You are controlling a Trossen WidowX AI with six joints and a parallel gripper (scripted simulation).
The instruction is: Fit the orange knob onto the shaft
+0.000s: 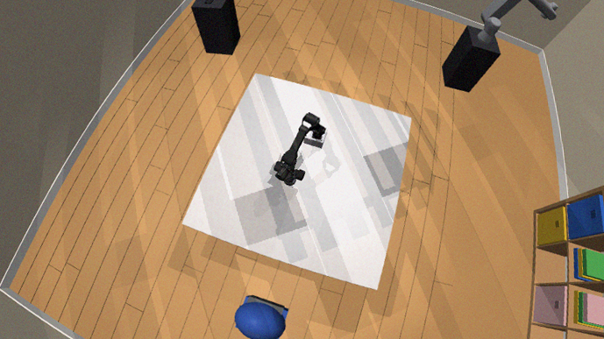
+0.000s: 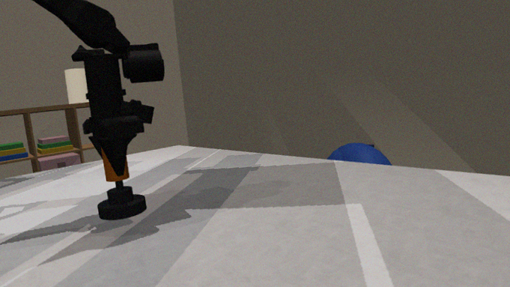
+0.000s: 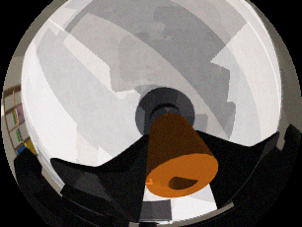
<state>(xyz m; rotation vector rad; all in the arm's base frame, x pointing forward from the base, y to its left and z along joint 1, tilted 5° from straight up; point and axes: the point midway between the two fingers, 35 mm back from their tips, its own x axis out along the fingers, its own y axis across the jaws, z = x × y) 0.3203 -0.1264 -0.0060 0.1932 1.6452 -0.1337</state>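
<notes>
My gripper tip is now 20 mm below the orange knob. Round my gripper tip: dark pedestal 40 mm below.
</notes>
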